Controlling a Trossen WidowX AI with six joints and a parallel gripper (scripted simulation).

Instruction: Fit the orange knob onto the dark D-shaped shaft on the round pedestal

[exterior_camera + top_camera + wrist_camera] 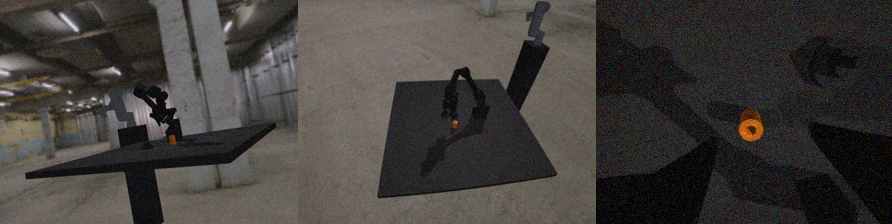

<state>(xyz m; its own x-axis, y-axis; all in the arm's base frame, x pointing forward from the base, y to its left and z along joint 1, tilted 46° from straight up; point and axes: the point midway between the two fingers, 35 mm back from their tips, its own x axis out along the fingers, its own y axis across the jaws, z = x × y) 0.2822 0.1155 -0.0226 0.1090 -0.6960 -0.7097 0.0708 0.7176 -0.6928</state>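
The orange knob is 10 cm below my gripper tip, 3 cm behind it and 2 cm to the left of it. Round my gripper tip: round dark pedestal (15 cm to the right, 10 cm below, 3 cm ahead).
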